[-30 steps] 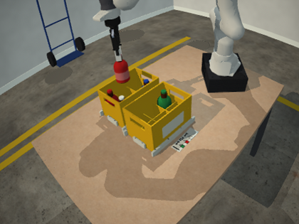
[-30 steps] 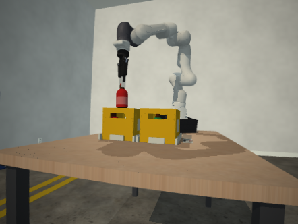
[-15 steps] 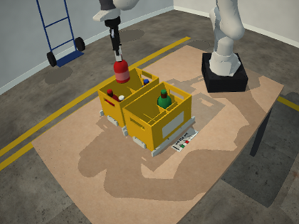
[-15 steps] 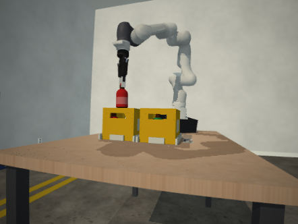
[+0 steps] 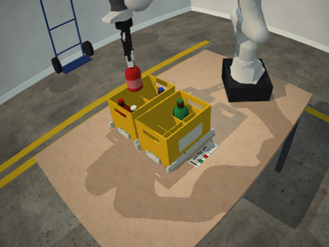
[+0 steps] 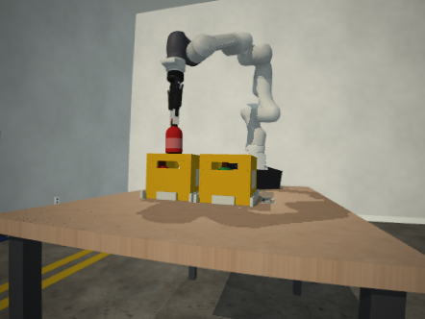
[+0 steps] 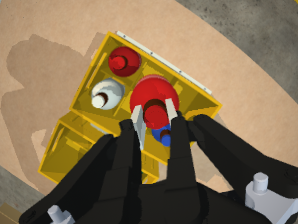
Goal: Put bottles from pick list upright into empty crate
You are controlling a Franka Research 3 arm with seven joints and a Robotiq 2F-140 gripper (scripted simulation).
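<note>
The red-label bottle lies 8 cm below my hand. Round my hand: white-capped bottle: 26 cm below, 10 cm to the left, 8 cm ahead; blue-label bottle: 26 cm below, 10 cm behind, 7 cm to the left; green bottle: 26 cm below, 21 cm to the left, 10 cm behind.
</note>
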